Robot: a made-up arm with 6 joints.
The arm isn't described. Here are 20 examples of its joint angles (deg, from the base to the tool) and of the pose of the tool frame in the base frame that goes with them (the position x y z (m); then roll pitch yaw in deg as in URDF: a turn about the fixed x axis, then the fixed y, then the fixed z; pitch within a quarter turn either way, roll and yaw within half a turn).
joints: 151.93 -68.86 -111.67 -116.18 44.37 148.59
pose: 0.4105 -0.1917 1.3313 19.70 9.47 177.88
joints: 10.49 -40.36 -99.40 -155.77 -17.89 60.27
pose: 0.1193 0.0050 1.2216 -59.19 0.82 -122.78
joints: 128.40 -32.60 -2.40 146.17 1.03 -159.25
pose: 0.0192 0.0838 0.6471 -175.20 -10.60 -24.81
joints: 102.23 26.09 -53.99 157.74 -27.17 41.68
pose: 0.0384 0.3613 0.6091 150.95 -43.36 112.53
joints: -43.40 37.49 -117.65 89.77 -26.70 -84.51
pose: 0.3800 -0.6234 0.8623 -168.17 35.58 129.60
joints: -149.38 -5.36 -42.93 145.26 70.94 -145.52
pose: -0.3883 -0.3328 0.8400 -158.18 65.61 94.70
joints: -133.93 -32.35 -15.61 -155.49 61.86 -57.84
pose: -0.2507 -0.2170 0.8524 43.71 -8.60 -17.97
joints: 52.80 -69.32 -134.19 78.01 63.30 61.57
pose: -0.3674 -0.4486 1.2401 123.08 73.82 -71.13
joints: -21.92 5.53 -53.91 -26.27 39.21 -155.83
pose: 0.5016 -0.3063 0.7643 137.13 -44.94 15.09
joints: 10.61 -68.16 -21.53 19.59 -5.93 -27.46
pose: 0.1074 -0.0944 1.0225 -150.06 44.40 -139.36
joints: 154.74 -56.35 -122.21 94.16 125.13 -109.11
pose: 0.2207 -0.3165 1.2080 -112.03 -50.92 134.43
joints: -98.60 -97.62 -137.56 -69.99 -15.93 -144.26
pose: 0.2150 0.7381 0.7385 -108.85 48.88 -58.16
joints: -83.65 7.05 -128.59 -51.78 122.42 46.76
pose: -0.1378 -0.4922 1.1073 -161.46 -10.01 27.84
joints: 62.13 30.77 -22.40 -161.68 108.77 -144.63
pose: 0.3180 0.4065 0.5231 146.33 57.75 -149.38
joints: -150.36 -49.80 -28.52 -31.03 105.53 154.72
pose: -0.1767 0.0515 0.7923 163.34 -0.86 -102.82
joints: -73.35 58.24 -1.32 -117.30 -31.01 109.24
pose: 0.1698 -0.1256 0.5794 52.40 -44.85 -147.39
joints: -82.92 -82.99 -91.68 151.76 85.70 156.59
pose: 0.0015 0.5044 1.2154 33.75 -25.32 -146.12
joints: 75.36 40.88 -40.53 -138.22 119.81 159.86
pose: 0.3318 0.5123 0.5252 -110.60 53.25 -87.84
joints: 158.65 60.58 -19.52 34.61 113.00 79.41
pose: -0.1179 -0.0669 0.5332 -62.64 34.25 163.63
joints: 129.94 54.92 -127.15 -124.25 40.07 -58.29
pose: -0.4903 0.6585 0.7447 20.46 -35.07 -108.35
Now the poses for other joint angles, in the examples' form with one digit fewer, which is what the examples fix.
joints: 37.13 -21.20 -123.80 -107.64 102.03 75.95
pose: 0.205 -0.166 1.408 136.2 44.4 85.0
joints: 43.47 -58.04 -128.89 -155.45 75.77 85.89
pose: -0.293 -0.452 1.330 85.2 23.1 19.8
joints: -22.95 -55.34 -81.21 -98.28 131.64 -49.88
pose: -0.240 -0.176 1.197 -104.6 -38.4 85.8
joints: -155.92 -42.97 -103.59 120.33 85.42 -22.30
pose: 0.145 -0.079 1.381 -161.0 65.0 164.1
